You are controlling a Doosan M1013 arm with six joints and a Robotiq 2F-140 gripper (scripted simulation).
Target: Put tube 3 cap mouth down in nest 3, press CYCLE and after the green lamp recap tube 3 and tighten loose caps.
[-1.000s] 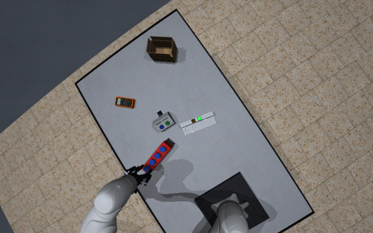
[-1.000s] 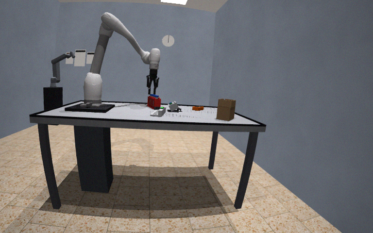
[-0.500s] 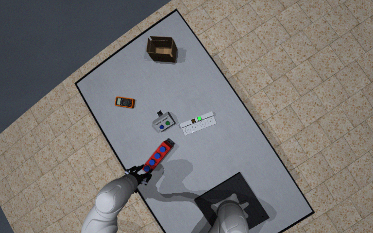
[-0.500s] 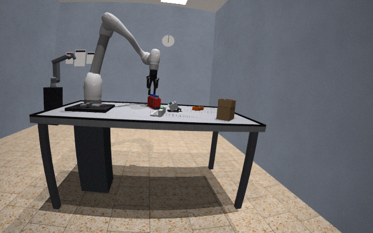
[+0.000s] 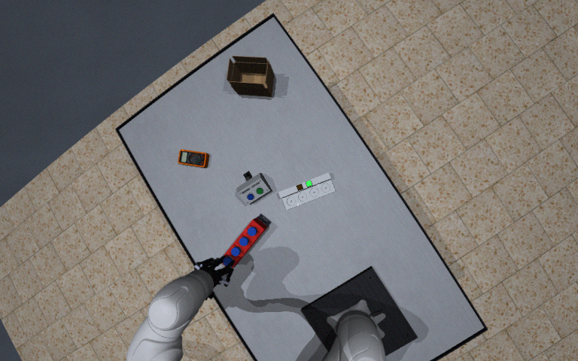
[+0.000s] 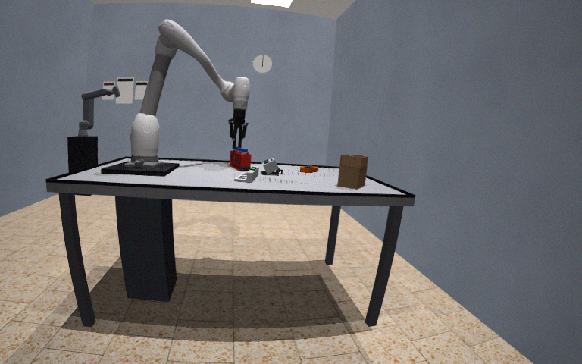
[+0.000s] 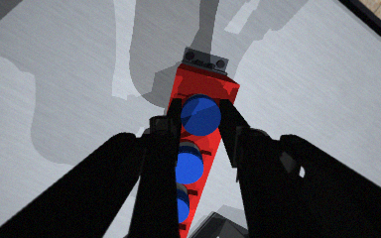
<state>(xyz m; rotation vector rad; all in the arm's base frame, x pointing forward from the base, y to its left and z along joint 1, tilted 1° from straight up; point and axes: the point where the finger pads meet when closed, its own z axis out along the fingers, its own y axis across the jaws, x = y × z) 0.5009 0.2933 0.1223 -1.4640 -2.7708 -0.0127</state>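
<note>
Now: hand 40 mm short of the blue cap, 100 mm to the left of it and 30 mm above it. Round my hand: key housing: 200 mm ahead, 220 mm to the right, 90 mm below; green ready key: 180 mm ahead, 240 mm to the right, 70 mm below; blue cycle key: 180 mm ahead, 200 mm to the right, 70 mm below.
</note>
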